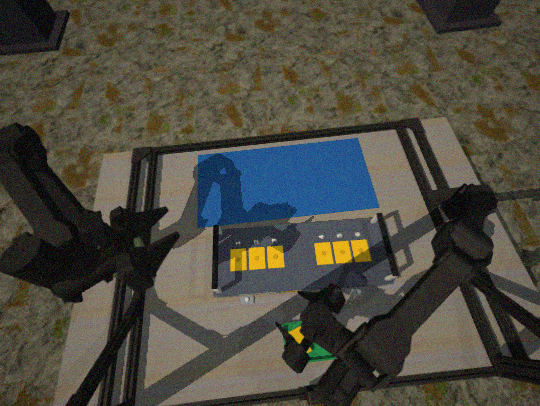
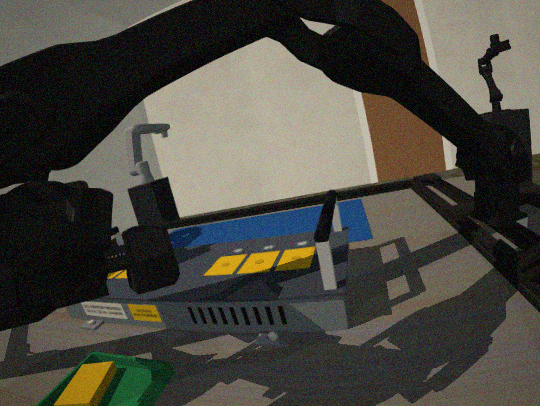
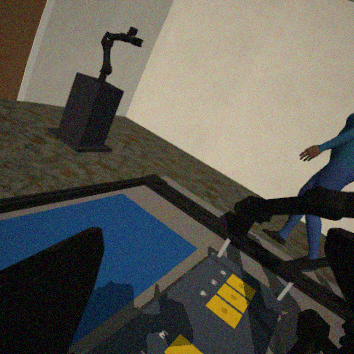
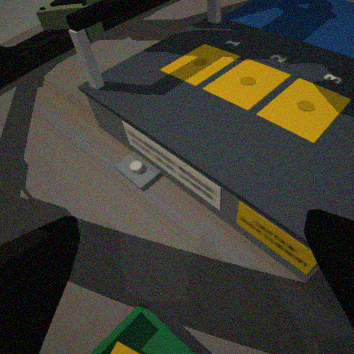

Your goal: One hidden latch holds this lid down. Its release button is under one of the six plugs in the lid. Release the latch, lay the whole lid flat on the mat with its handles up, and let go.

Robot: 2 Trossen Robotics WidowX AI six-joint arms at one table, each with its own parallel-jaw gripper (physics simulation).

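Frame: origin at the left arm's base, x ahead, y left, z up, level; centimetres.
Seen in the pictures: left gripper, between the fingertips: (image 1: 172,220) (image 3: 215,239); right gripper, between the fingertips: (image 1: 287,307) (image 2: 96,291) (image 4: 193,225); right arm's base, origin of its link: (image 1: 455,211) (image 2: 497,216) (image 3: 237,231).
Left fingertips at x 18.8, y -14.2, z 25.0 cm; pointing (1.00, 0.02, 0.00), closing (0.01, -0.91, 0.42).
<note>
Pixels of each thing's top centre, then the offset from my left fingertips to it. "*": a spot on its surface instead. Level surfaces: height alone.
- plug 2, centre of its top: (image 4: 247,80) (image 1: 256,258) dz -25.3, dx +11.1, dy -8.3 cm
- plug 3, centre of its top: (image 4: 305,105) (image 1: 275,256) dz -25.3, dx +15.4, dy -10.8 cm
- black handle, a spot on its surface: (image 1: 215,257) * dz -19.2, dx +2.2, dy -4.1 cm
- blue mat, height of its surface: dz -30.1 cm
- green tray, centre of its top: (image 2: 100,385) (image 1: 308,340) dz -28.6, dx +11.0, dy -31.9 cm
- yellow block, centre of its top: (image 2: 85,381) (image 1: 298,342) dz -28.6, dx +8.7, dy -30.7 cm
- metal tab, a spot on its surface: (image 4: 145,177) (image 1: 251,299) * dz -29.9, dx +4.3, dy -15.9 cm
The dark grey lid (image 1: 300,262) (image 2: 192,260) (image 3: 190,290) (image 4: 175,115) lies on its box with handles up. Six yellow plugs sit in two groups of three; plug 2 (image 1: 257,258) (image 4: 247,82) and plug 3 (image 1: 275,256) (image 4: 305,107) are in the left group. One black handle (image 1: 215,257) stands at the left end, another handle (image 1: 387,245) (image 2: 326,217) at the right end. The blue mat (image 1: 310,175) (image 2: 355,215) (image 3: 125,225) lies behind. My right gripper (image 1: 289,309) (image 4: 193,225) is open, above the area before the lid's front edge. My left gripper (image 1: 171,222) (image 3: 215,239) is open, left of the lid.
A green tray (image 1: 322,352) (image 4: 142,310) holds a yellow block (image 1: 298,336) (image 2: 87,382) in front of the box, partly under the right gripper. A metal tab (image 1: 247,299) (image 4: 145,177) juts from the box's front. A black frame (image 1: 280,135) borders the table; arm shadows cross it.
</note>
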